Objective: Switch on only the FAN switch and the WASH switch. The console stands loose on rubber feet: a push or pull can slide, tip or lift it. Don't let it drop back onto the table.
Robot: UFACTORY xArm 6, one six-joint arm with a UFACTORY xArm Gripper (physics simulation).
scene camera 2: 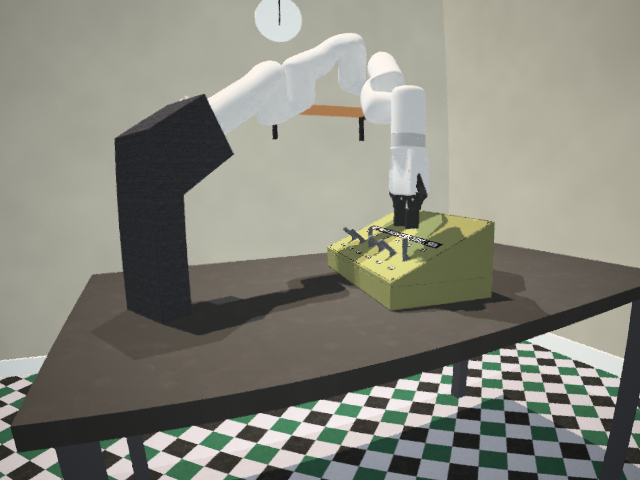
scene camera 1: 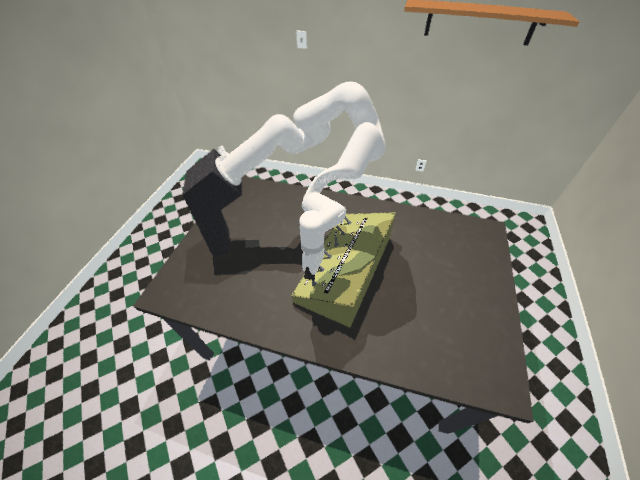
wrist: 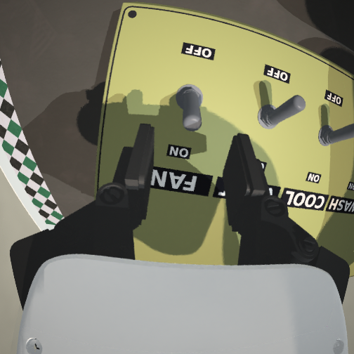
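Seen in the pictures: gripper, fingertip midpoint: (scene camera 2: 405, 227) (scene camera 1: 313, 273); arm's base at its link origin: (scene camera 2: 199, 128) (scene camera 1: 227, 171).
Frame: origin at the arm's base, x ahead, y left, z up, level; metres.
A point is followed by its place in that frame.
Note:
The yellow-green console (scene camera 1: 330, 311) {x 0.577, y -0.054, z -0.327 m} (scene camera 2: 449, 273) {x 0.546, y -0.063, z -0.328 m} (wrist: 155, 45) sits on the table, with no tilt that I can see. The FAN switch lever (scene camera 2: 405, 249) {x 0.456, y -0.022, z -0.281 m} (wrist: 191, 111) leans toward its ON label. In the wrist view, the two neighbouring levers lean differently from it. The WASH label (wrist: 342, 205) shows at the right edge; its lever cannot be made out there. In the second scene view a farther lever (scene camera 2: 370, 232) {x 0.395, y 0.185, z -0.268 m} stands rather upright, its label unreadable. My gripper (scene camera 1: 311, 281) {x 0.458, y -0.016, z -0.233 m} (scene camera 2: 405, 226) {x 0.458, y -0.016, z -0.233 m} (wrist: 191, 148) is partly open and empty, its fingertips above the panel near the FAN lever, apart from it.
The lever beside FAN (wrist: 282, 111) and the COOL lever (wrist: 339, 134) rise close to the right of my fingers. The console stands on the dark brown table (scene camera 1: 454, 310) {x 0.927, y 0.305, z -0.396 m} (scene camera 2: 248, 356) {x 0.167, y -0.327, z -0.395 m}. The black arm pedestal (scene camera 1: 209, 206) {x 0.005, y -0.122, z -0.095 m} (scene camera 2: 155, 222) {x -0.036, y -0.179, z -0.196 m} stands at the table's other side.

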